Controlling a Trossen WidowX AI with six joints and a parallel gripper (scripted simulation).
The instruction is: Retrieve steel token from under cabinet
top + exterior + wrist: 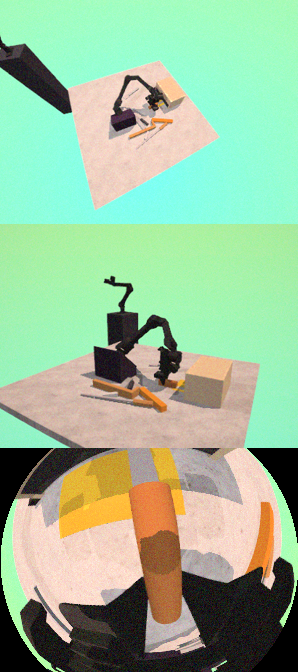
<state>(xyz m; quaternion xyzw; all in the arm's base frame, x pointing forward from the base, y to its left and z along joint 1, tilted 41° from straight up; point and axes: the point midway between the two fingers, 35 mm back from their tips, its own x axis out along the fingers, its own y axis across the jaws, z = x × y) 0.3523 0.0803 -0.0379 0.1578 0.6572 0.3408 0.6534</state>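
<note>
Right now my gripper tip is 150 mm past the dark-handled tool and 120 mm to the left of it. The rest, counted from my gripper tip: orange bar 60 mm ahead, 190 mm to the right, 10 mm above.
</note>
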